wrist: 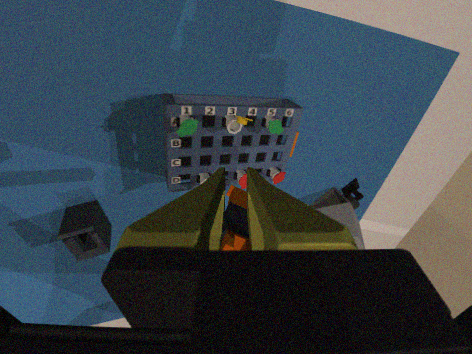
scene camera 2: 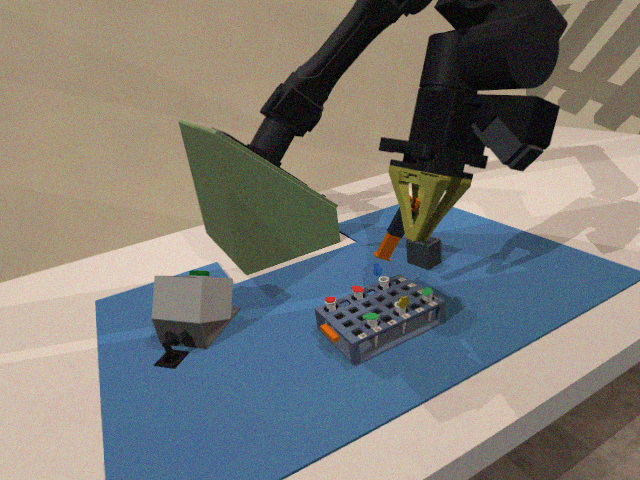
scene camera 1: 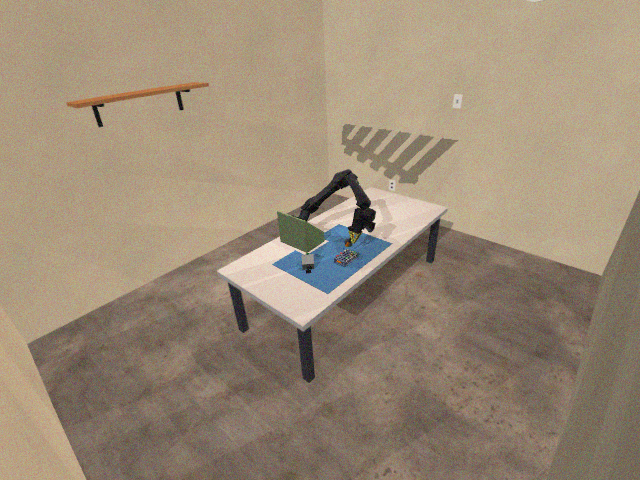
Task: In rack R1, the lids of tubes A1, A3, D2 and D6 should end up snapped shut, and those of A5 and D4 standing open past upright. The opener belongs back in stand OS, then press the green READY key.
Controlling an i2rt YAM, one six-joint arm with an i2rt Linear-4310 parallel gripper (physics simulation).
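Rack R1 stands on the blue mat. In row A, the green lids on A1 and A5 lie flat. A3 shows an open white mouth with its yellow lid raised. In row D, D2 is open with its blue lid standing up. D4 and D6 have red lids. My gripper is shut on the orange-and-black opener. It hangs low just behind row D. The dark stand OS is empty.
The grey key box with the green READY key stands at the mat's left end. A slanted green panel stands behind the mat by the arm's base. The white table ends just in front.
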